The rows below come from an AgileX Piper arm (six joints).
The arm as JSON. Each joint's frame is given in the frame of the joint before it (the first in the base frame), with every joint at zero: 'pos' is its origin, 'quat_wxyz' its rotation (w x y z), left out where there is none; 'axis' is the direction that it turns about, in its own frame. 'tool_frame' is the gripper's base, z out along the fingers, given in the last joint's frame.
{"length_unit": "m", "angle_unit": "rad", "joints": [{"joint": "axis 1", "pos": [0.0, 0.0, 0.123], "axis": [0.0, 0.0, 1.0]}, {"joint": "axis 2", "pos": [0.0, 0.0, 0.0], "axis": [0.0, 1.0, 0.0]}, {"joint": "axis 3", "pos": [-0.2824, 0.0, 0.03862], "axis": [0.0, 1.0, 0.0]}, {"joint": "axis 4", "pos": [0.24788, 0.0, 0.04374], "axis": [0.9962, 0.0, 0.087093]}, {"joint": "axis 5", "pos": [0.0, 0.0, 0.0], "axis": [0.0, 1.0, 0.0]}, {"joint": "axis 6", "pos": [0.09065, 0.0, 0.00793], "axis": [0.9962, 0.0, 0.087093]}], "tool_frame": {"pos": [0.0, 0.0, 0.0], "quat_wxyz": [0.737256, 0.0, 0.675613, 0.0]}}
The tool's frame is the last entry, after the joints.
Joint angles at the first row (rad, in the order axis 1, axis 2, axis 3, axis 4, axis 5, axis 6):
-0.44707 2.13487 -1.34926 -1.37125 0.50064 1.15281
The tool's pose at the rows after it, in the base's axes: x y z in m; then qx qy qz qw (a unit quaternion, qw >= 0):
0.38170 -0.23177 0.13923 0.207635 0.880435 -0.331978 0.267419
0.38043 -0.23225 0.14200 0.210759 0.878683 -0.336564 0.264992
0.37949 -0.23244 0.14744 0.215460 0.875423 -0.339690 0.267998
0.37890 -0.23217 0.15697 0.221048 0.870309 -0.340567 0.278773
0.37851 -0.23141 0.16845 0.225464 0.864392 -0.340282 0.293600
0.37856 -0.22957 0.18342 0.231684 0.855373 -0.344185 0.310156
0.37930 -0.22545 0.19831 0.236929 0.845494 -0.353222 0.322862
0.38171 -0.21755 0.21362 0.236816 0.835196 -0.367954 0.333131
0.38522 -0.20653 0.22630 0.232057 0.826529 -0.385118 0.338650
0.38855 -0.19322 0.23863 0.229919 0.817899 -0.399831 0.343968
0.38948 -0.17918 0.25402 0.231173 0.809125 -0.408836 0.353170
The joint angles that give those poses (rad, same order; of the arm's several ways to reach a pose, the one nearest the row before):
-0.44707 2.13348 -1.34927 -1.36226 0.51666 1.14404
-0.44707 2.12718 -1.34924 -1.35521 0.53027 1.13703
-0.44697 2.11494 -1.34926 -1.35149 0.53892 1.13779
-0.44697 2.09337 -1.34924 -1.35127 0.53910 1.14566
-0.44663 2.06747 -1.34920 -1.35466 0.53386 1.15642
-0.44142 2.03713 -1.35405 -1.35891 0.54135 1.16931
-0.42766 2.00939 -1.36186 -1.36334 0.56713 1.17913
-0.40144 1.98395 -1.37306 -1.37323 0.60993 1.18361
-0.36587 1.96515 -1.38431 -1.38416 0.66316 1.18110
-0.32502 1.94652 -1.39544 -1.38773 0.72048 1.17854
-0.28555 1.91726 -1.40400 -1.38102 0.77015 1.17262

